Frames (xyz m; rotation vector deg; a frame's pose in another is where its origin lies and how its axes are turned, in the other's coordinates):
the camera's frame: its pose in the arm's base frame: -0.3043 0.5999 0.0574 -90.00 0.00 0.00
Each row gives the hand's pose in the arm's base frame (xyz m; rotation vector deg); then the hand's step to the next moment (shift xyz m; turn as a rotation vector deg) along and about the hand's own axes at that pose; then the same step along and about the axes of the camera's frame.
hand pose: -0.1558 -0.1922 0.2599 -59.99 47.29 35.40
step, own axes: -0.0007 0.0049 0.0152 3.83 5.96 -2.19
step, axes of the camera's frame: 0.0002 -0.0021 0.0158 -3.14 6.70 0.50
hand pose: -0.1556 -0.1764 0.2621 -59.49 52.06 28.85
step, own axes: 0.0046 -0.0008 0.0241 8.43 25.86 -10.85
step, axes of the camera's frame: 0.0127 -0.0016 0.0209 -18.65 22.53 1.39
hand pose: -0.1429 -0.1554 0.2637 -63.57 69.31 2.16
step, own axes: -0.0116 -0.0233 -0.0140 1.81 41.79 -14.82
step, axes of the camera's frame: -0.0019 -0.0250 -0.0157 -33.13 27.73 10.15
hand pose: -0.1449 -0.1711 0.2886 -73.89 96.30 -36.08
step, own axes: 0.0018 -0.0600 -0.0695 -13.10 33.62 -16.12
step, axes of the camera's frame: -0.0322 -0.0807 -0.0298 -29.56 15.33 21.29
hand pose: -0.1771 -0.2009 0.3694 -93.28 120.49 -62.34
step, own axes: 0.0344 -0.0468 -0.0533 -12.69 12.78 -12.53
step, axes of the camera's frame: -0.0109 -0.0767 -0.0146 -12.60 3.21 17.67
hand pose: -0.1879 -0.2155 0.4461 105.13 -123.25 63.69
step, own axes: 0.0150 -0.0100 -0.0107 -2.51 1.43 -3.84
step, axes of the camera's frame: 0.0010 -0.0200 -0.0061 -2.02 -0.85 4.28
